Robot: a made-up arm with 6 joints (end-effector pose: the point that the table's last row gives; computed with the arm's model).
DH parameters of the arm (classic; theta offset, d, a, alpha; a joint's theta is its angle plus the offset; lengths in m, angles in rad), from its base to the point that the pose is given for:
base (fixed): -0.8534 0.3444 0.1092 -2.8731
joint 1: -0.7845 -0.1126 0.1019 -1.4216
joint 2: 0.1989 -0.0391 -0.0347 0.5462
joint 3: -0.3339 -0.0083 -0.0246 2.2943
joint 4: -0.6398 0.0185 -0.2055 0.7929
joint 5: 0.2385 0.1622 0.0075 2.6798
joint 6: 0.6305 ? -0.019 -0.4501
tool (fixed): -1.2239 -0.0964 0 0
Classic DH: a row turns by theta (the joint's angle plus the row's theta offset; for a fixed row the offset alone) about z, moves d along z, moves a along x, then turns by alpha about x.
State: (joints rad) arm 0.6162 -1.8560 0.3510 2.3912 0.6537 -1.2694
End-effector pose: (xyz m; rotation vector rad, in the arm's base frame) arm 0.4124 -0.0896 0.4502 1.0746 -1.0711 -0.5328
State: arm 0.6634 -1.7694 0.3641 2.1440 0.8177 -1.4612
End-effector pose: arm 0.4209 -0.1458 0.5060 0.9956 -1.2082 -0.7789
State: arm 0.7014 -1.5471 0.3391 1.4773 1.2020 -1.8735
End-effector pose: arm 0.3494 -0.1949 0.6708 1.1654 -1.6136 -1.1791
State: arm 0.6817 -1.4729 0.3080 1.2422 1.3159 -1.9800
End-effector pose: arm 0.3031 -0.1794 0.7173 1.3430 -1.7367 -1.1909
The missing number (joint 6, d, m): 0.0932
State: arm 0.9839 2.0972 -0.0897 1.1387 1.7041 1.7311
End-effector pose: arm 0.3637 -0.0266 0.2969 1.1825 -1.2829 -0.0854
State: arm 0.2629 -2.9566 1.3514 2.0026 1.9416 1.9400
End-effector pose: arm 0.3491 0.1184 0.4542 0.3028 -1.2243 2.3571
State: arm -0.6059 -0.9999 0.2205 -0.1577 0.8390 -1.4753
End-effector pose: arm -0.1766 -0.1552 0.5997 -1.0721 1.5724 -0.4726
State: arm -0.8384 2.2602 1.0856 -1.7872 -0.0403 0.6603
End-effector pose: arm 0.0141 -0.0579 0.6606 1.3694 1.4388 0.1354
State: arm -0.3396 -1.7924 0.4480 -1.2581 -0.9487 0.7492
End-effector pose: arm -0.0981 -0.0664 0.5429 2.3861 -1.1784 0.5232
